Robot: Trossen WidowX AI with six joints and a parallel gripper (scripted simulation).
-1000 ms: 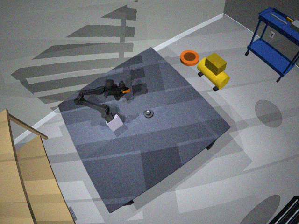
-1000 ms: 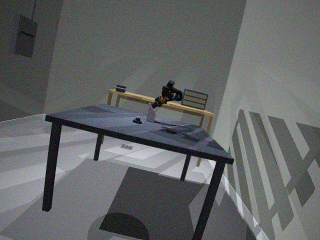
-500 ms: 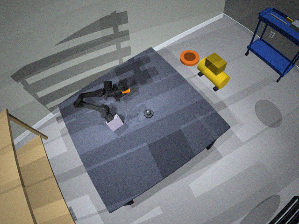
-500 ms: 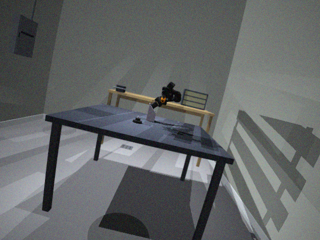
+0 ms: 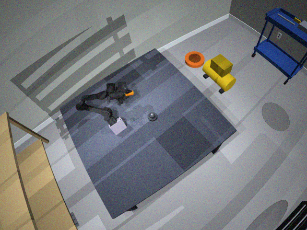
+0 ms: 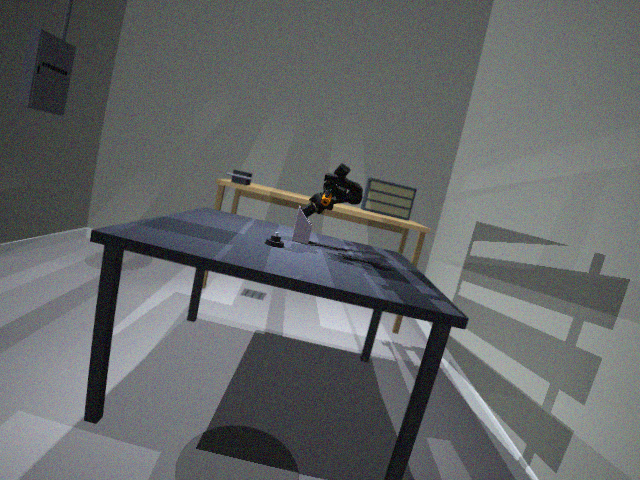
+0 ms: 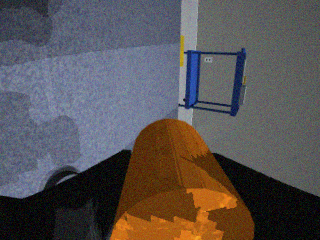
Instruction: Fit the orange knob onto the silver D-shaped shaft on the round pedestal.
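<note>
The round dark pedestal is 21 cm below my gripper tip, 18 cm to the right of it and 6 cm ahead of it. From my gripper tip the other things lie so: orange knob: 3 cm behind, 2 cm above.
</note>
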